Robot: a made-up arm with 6 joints.
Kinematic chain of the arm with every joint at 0, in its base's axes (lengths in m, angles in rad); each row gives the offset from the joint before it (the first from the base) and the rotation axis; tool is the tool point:
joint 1: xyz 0 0 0.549 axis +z
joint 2: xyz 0 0 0 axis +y
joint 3: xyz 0 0 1.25 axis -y
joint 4: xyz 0 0 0 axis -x
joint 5: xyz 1.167 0 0 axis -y
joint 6: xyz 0 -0.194 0 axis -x
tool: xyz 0 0 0
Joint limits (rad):
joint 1: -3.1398..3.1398
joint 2: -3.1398..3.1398
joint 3: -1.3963..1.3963
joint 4: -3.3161..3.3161
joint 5: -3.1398..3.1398
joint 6: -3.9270..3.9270
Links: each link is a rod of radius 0.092 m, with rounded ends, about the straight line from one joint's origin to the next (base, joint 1, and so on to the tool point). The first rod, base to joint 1, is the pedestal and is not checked.
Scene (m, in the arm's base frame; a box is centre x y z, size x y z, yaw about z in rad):
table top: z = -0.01
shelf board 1: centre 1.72 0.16 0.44 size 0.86 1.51 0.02 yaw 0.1
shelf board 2: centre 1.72 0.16 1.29 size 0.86 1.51 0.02 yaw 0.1
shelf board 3: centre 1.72 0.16 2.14 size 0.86 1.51 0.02 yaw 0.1
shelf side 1: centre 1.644 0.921 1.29 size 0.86 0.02 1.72 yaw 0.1
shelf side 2: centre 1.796 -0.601 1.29 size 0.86 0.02 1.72 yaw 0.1
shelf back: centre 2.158 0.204 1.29 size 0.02 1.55 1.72 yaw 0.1
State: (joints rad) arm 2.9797 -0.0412 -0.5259 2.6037 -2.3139 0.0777
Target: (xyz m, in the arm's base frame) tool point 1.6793 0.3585 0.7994
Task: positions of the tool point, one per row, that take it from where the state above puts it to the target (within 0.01 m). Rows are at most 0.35 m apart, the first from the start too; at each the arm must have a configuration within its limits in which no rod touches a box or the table.
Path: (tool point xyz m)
1: -1.0092 0.2994 1.2846
2: -0.8906 0.5773 1.2274
3: -0.6949 0.8095 1.1705
4: -0.4395 0.9750 1.1143
5: -0.1470 1.0589 1.0589
6: 0.1563 1.0541 1.0045
7: 0.4437 0.9620 0.9512
8: 0.6900 0.7919 0.8991
9: 0.8746 0.5602 0.8485
10: 0.9829 0.2886 0.7994
11: 1.2321 0.3164 0.8125
12: 1.4655 0.3397 0.8122
13: 1.6793 0.3585 0.7993

